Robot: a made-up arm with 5 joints.
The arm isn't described. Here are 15 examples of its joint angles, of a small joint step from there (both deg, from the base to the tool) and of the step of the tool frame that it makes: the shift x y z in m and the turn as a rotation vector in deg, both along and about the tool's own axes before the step.
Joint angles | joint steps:
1: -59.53 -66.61 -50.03 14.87 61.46 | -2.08 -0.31 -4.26 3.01 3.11
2: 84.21 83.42 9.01 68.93 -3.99 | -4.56 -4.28 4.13 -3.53 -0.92
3: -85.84 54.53 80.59 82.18 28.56 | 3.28 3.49 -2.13 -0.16 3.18
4: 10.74 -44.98 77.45 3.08 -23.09 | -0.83 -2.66 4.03 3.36 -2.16
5: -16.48 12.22 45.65 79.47 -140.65 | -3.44 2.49 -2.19 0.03 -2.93
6: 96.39 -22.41 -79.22 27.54 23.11 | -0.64 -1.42 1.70 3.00 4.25
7: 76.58 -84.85 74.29 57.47 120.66 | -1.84 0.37 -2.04 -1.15 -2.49
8: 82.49 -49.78 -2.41 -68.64 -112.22 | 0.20 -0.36 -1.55 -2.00 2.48
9: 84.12 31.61 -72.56 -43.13 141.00 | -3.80 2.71 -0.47 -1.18 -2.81
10: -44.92 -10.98 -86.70 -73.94 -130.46 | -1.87 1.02 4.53 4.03 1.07
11: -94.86 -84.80 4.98 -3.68 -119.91 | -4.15 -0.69 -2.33 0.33 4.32
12: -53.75 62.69 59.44 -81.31 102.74 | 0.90 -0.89 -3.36 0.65 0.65
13: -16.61 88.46 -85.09 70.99 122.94 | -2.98 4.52 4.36 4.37 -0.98
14: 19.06 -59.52 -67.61 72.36 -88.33 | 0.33 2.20 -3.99 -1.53 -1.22
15: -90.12 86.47 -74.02 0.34 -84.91 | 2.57 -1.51 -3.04 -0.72 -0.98
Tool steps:
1: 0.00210 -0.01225 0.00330 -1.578 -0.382 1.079
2: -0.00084 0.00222 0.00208 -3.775 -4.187 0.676
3: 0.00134 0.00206 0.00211 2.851 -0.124 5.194
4: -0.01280 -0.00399 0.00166 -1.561 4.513 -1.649
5: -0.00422 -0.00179 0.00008 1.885 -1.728 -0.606
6: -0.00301 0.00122 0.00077 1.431 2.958 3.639
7: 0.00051 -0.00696 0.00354 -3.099 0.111 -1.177
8: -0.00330 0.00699 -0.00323 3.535 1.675 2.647
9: 0.01306 -0.00449 0.00573 0.414 -1.065 -6.586
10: 0.01295 -0.01096 0.01306 -5.802 -7.837 0.641
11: -0.00336 0.01072 0.00115 2.126 1.687 0.186
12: -0.00323 -0.00753 -0.00721 -3.417 1.330 0.083
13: 0.02472 0.01987 -0.01984 11.279 -6.962 1.974
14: -0.00048 0.00507 0.00043 3.324 -0.082 -0.945
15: 0.01430 0.01839 0.00106 5.187 -2.696 -1.432
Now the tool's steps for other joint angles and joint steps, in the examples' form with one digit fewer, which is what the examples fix.
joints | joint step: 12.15 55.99 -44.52 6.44 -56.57 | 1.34 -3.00 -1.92 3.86 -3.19
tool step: 0.0134 0.0091 0.0045 0.31 -1.63 -3.59
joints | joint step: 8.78 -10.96 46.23 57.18 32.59 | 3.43 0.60 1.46 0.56 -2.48
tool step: -0.0075 -0.0037 -0.0034 1.45 2.19 -5.90
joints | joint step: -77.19 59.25 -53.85 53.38 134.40 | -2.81 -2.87 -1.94 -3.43 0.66
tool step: -0.0016 -0.0216 0.0136 -7.22 4.30 2.95
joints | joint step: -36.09 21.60 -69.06 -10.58 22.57 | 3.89 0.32 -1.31 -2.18 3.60
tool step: 0.0012 -0.0138 -0.0003 -3.00 -2.22 6.96
